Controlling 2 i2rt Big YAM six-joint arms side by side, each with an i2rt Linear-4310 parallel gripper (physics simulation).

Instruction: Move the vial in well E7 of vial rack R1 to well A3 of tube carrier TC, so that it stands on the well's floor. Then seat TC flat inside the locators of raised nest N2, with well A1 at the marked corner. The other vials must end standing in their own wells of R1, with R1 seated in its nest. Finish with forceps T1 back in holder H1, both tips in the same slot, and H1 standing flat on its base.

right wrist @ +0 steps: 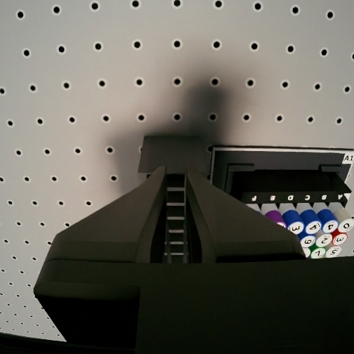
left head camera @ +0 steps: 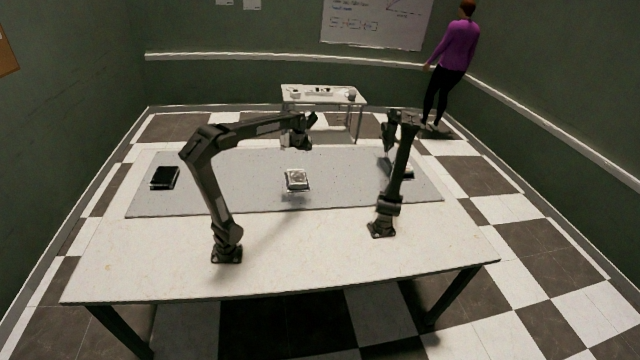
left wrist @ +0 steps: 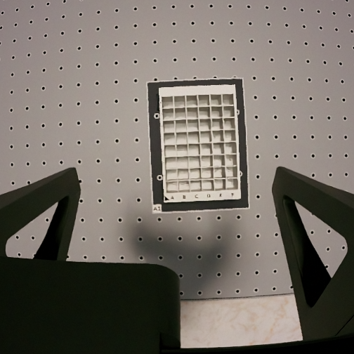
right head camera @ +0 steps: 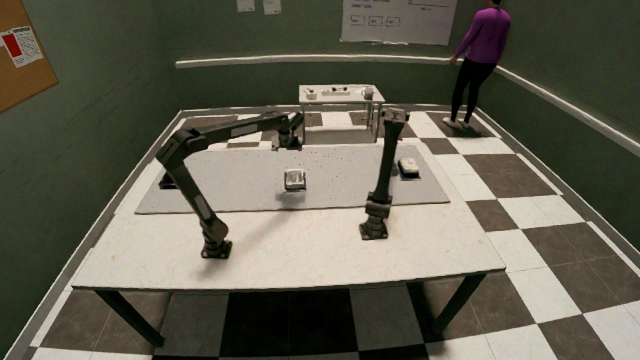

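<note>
My left gripper (left head camera: 296, 146) (right head camera: 286, 146) (left wrist: 175, 177) is open and empty above and to one side of the white gridded tube carrier TC (left head camera: 297, 178) (right head camera: 294, 178) (left wrist: 199, 91), whose visible wells look empty. My right gripper (left head camera: 387, 151) (right wrist: 176, 176) is shut on forceps T1, which stand in the dark slotted holder H1 (right wrist: 174, 154); the fingers hide most of T1. Vial rack R1 (right head camera: 408, 166) (right wrist: 295, 196) stands in its nest beside H1, with blue, purple, red, green and white caps. Well E7 is hidden in the right wrist view.
A black block (left head camera: 165, 177), seemingly raised nest N2, stands at the left end of the grey perforated mat (left head camera: 240, 190) (right head camera: 245, 185). TC rests on a dark nest plate (left wrist: 200, 205) marked A1. A person in purple (left head camera: 457, 45) (right head camera: 487, 40) is behind at the right.
</note>
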